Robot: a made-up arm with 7 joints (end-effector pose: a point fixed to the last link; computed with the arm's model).
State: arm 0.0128 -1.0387 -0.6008 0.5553 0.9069 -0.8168 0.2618
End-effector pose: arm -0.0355 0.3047 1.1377 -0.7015 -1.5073 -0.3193
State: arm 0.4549 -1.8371 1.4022 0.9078 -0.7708 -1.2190 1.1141
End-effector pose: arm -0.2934 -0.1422 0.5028 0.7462 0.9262 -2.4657
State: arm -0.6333 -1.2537 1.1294 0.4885 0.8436 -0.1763 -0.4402
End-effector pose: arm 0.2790 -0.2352 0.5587 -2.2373 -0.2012 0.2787
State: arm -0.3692 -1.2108 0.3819 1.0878 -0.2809 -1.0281 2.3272
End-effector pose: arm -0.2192 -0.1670 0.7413 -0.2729 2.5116 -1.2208
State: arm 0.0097 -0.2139 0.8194 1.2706 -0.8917 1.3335 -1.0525
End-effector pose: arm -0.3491 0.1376 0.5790 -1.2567 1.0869 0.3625
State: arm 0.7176 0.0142 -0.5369 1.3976 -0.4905 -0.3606 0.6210
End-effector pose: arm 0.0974 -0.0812 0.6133 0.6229 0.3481 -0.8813
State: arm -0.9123 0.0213 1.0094 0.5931 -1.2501 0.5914 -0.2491
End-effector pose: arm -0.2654 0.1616 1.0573 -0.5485 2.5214 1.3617
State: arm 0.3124 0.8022 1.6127 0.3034 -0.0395 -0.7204 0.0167
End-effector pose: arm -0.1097 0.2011 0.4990 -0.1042 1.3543 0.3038
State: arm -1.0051 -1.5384 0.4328 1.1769 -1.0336 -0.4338 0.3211
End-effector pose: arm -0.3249 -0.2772 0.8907 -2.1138 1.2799 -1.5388
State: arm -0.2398 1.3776 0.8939 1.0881 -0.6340 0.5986 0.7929
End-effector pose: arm -0.3824 0.0189 0.8758 -0.9079 1.8545 1.5441
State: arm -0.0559 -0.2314 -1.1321 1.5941 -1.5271 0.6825 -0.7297
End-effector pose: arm 0.0283 0.3493 0.5989 -0.2049 -0.2101 -0.5603
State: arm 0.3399 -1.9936 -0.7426 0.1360 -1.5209 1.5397 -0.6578
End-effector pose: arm -0.1670 -0.4294 0.6786 2.3944 -0.8645 -0.6110
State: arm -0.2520 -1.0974 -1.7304 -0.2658 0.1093 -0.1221 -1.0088
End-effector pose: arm -0.2689 0.4552 0.7717 -0.0751 -2.3297 1.2162
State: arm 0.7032 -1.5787 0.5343 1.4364 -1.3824 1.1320 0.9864
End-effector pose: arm -0.1249 -0.1131 0.2015 0.4315 -2.6916 1.5323
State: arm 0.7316 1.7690 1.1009 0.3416 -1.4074 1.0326 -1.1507
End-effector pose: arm -0.4685 -0.2500 0.7434 0.5943 -0.5846 2.0690
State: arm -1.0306 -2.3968 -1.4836 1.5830 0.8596 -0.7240 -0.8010
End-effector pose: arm -0.1304 -0.0670 1.2412 0.8909 -1.6955 0.4078
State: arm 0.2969 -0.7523 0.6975 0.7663 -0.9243 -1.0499 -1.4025
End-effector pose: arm -0.1911 -0.1074 0.6892 -0.7245 -0.6199 -1.8305
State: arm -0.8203 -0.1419 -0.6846 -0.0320 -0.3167 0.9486 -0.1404
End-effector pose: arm 0.2536 0.1089 0.5623 -1.8543 -0.1813 0.2842
